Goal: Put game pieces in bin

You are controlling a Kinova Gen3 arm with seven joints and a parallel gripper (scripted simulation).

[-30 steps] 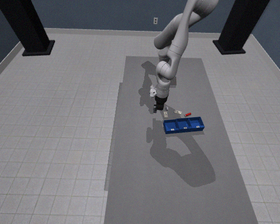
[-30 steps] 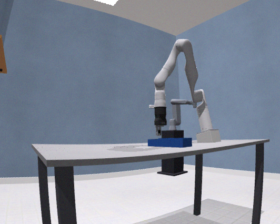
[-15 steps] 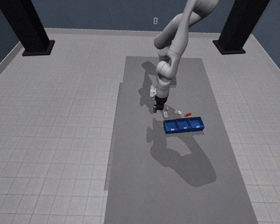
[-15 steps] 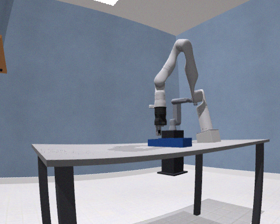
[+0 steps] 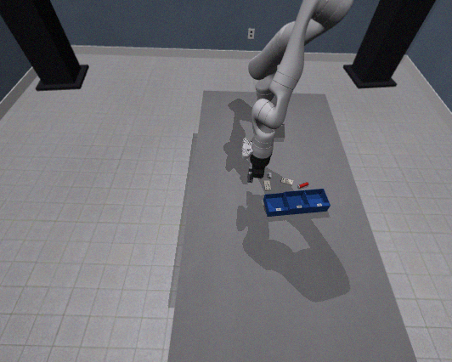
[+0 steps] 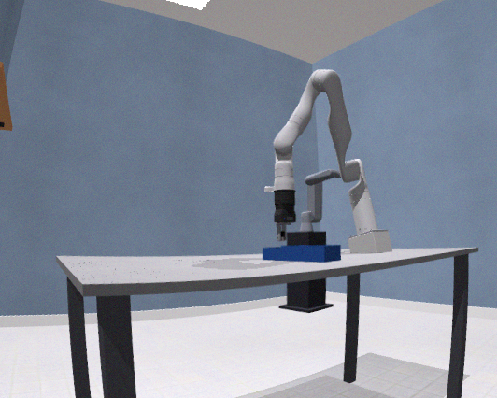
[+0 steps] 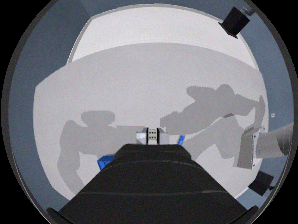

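My hand is 10 mm above the die. The rest, counted from my hand: blue piece 60 mm behind, 50 mm to the left, 70 mm below; blue three-compartment bin 110 mm ahead, 180 mm to the left, 60 mm below; grey-white piece 50 mm behind, 100 mm to the left, 70 mm below.
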